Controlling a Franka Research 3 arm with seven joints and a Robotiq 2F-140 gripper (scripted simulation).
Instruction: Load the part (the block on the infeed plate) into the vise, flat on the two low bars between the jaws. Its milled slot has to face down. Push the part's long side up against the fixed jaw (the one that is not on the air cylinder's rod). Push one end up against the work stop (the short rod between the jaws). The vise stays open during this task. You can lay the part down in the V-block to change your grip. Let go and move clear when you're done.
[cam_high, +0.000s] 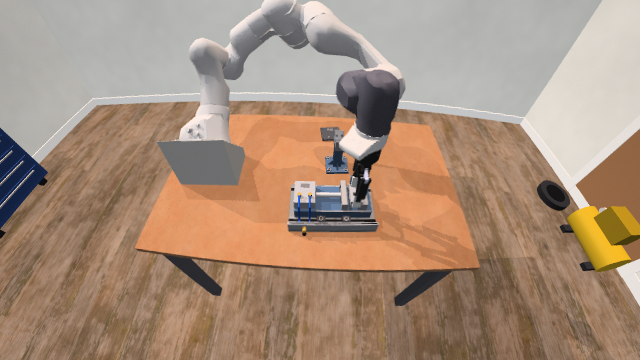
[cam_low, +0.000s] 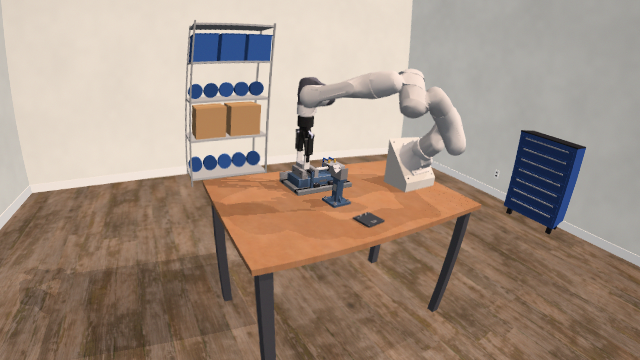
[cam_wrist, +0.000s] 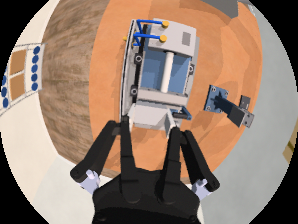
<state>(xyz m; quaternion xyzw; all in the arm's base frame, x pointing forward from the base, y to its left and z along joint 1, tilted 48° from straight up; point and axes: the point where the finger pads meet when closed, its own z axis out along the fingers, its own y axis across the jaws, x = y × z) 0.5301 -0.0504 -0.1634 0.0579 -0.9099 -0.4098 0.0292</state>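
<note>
Now: the part 3 cm below my hand. The rest, counted from my hand: fixed jaw (4 cm below, 3 cm ahead, 2 cm to the left); then air cylinder (17 cm behind, 4 cm below, 1 cm to the left); then vise (8 cm below, 7 cm behind, 1 cm to the left).
</note>
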